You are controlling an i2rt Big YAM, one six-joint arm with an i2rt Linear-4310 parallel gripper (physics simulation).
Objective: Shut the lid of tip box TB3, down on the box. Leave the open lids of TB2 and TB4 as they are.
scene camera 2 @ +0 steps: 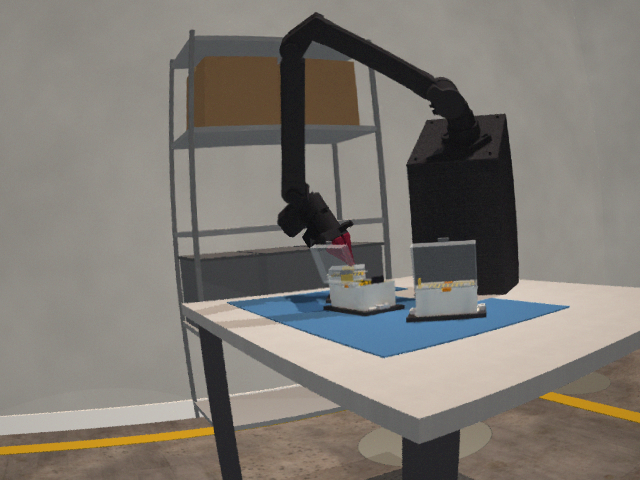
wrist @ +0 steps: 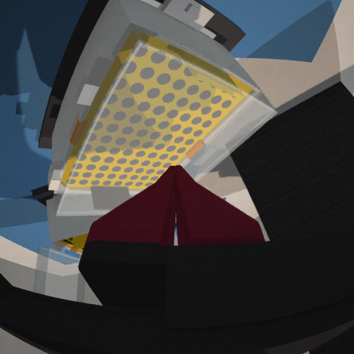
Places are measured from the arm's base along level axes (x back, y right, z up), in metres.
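Pixels of known places: gripper, between the fingertips: (scene camera 2: 352, 265); arm's base, origin of its link: (scene camera 2: 467, 140).
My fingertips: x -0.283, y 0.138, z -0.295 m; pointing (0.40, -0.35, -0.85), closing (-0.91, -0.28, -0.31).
Ahead of a thing's pixels: the offset from my fingertips to its middle. "spot": to the spot under its first point. Level surfaces: height alone.
My gripper (scene camera 2: 353, 264) (wrist: 175, 174) is shut and empty, its red fingertips pointing down. In the wrist view a tip box (wrist: 165, 90) with yellow tips lies just beyond the fingertips. A clear lid panel spreads over its tips; I cannot tell whether it is flush with the rim. The fingertips overlap its near edge, and contact is unclear. In the scene view a tip box @(dx -0.031, dy -0.190, dz -0.047 m) (scene camera 2: 361, 296) stands below the gripper, near a tilted clear lid @(spot: dx -0.121, dy -0.210, dz +0.036 m) (scene camera 2: 326, 259). Another tip box @(dx +0.072, dy -0.386, dz -0.047 m) (scene camera 2: 445, 302) stands at right with its lid @(spot: dx +0.025, dy -0.463, dz +0.028 m) (scene camera 2: 443, 263) upright. No TB label is readable, so I cannot identify TB3.
Part of a second yellow rack (wrist: 73, 243) and a clear open lid (wrist: 60, 275) show at lower left in the wrist view. The boxes stand on a blue mat @(dz -0.080 m) (scene camera 2: 382, 341) on the table @(dz -0.083 m) (scene camera 2: 330, 361). The black arm pedestal (scene camera 2: 462, 222) stands behind the right box.
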